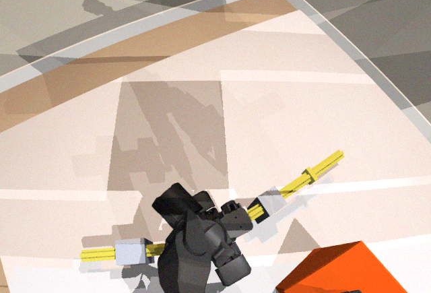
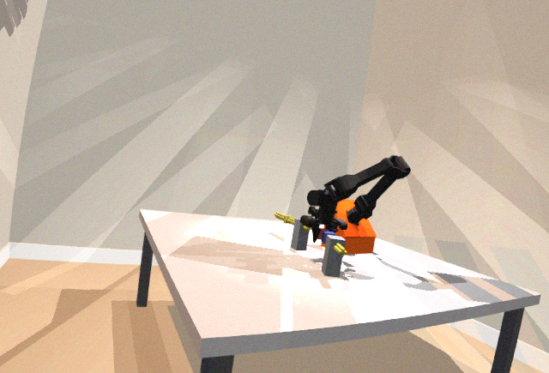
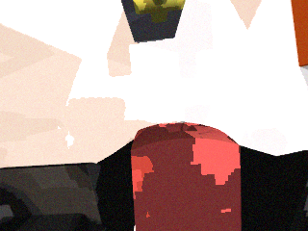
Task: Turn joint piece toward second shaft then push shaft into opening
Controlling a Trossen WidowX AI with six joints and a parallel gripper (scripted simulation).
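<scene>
The red square joint piece lies 4 cm above my gripper tip and 1 cm to the left of it.
</scene>
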